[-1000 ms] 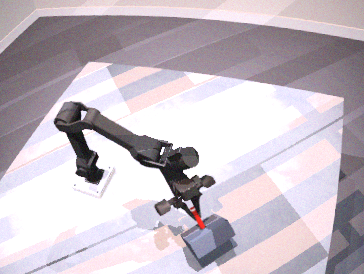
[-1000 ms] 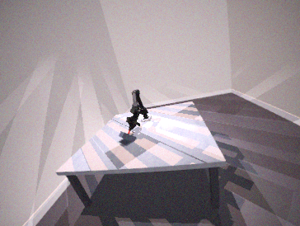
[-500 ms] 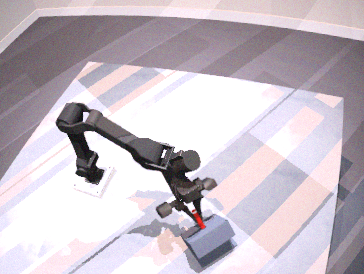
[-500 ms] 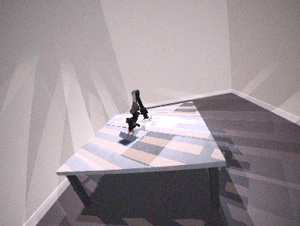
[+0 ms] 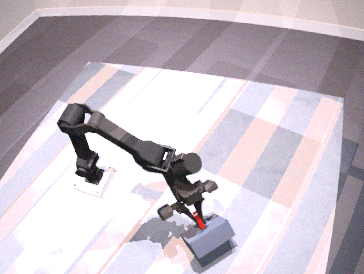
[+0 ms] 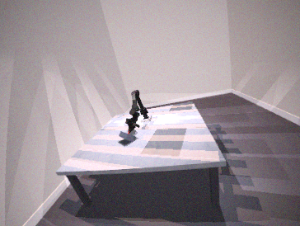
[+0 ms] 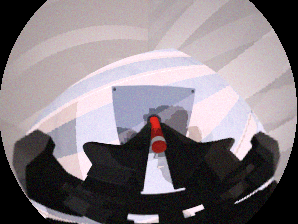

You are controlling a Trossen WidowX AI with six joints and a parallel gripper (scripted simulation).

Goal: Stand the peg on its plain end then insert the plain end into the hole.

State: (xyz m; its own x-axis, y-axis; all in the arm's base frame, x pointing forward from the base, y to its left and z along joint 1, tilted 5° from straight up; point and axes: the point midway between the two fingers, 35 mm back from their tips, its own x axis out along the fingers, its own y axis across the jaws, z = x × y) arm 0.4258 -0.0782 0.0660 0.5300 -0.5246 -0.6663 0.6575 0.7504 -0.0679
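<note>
The sloped grey panel is 3 cm below my gripper tip, 2 cm to the right of it and 2 cm ahead of it. Round my gripper tip: red peg 1 cm to the left, 1 cm behind, 1 cm above.
</note>
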